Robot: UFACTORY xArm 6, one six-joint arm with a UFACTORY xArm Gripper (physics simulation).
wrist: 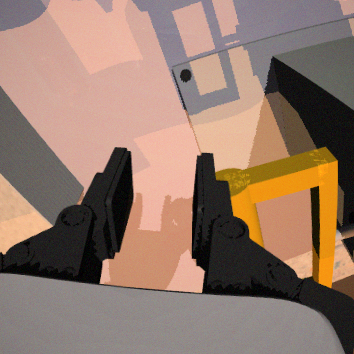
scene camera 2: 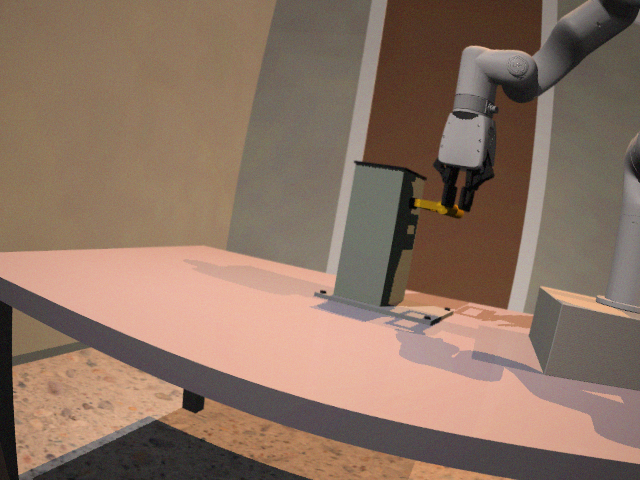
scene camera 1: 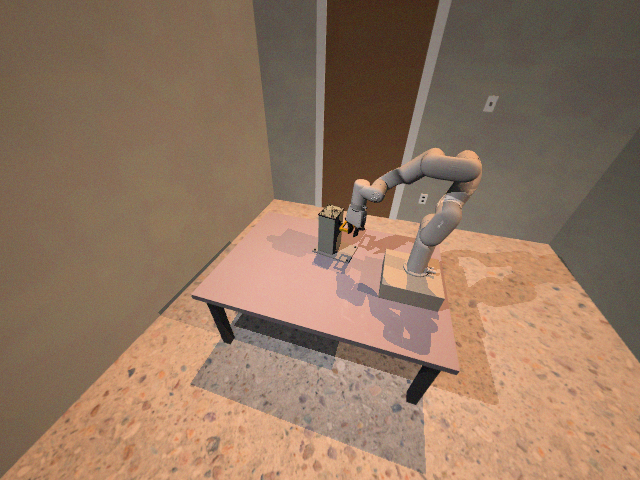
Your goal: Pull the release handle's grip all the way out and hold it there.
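Note:
The release handle [scene camera 1: 343, 226] [scene camera 2: 427, 205] [wrist: 326, 220] is a yellow frame standing out from the dark face of an upright grey-green housing [scene camera 1: 326, 233] [scene camera 2: 367, 232] [wrist: 325, 70]. Its grip [wrist: 245, 202] is a round-ended bar at the frame's outer side. My gripper [scene camera 1: 353, 231] [scene camera 2: 457, 204] [wrist: 163, 175] points down at the handle's height and is partly open. In the wrist view the grip lies right of both fingers, outside the gap, and the right finger hides part of it. Whether that finger touches the grip cannot be told. No object shows between the fingers.
The housing stands on a thin base plate [scene camera 1: 344, 257] [scene camera 2: 438, 313] [wrist: 225, 137] with dark bolts, on the pink table [scene camera 1: 268, 279] [scene camera 2: 232, 330] [wrist: 100, 110]. The arm's block-shaped base [scene camera 1: 408, 294] [scene camera 2: 594, 341] [wrist: 30, 155] stands on the table, right of the housing in both scene views.

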